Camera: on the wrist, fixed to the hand. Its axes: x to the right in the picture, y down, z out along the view.
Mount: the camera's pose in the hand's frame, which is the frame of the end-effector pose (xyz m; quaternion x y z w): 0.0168 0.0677 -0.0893 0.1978 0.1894 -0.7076 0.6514
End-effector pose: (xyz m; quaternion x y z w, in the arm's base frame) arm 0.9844 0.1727 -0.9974 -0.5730 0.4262 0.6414 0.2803
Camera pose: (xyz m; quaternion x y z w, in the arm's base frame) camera 0.9682 0.0606 -0.9967 -0.7409 0.0521 0.0266 0.6691
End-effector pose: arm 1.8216 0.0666 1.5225 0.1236 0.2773 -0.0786 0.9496
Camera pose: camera 1.8051 0.1549 1.4534 0.0870 0.4324 -0.7545 0.4860
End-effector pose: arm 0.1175 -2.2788 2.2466 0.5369 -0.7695 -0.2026 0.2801
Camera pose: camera 0.1227 -2.2725 2.3596 0.9881 -0.1084 -0.0763 0.0786
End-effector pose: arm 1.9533 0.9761 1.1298 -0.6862 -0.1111 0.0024 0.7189
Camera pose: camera 1.9943 0.8946 1.0626 -0.2266 -0.4213 -0.6151 0.6267
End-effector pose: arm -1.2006 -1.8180 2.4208 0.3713 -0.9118 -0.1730 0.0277
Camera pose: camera -1.2420 -1.8109 2.5261 -0.9253 0.3602 -0.1184 0.0051
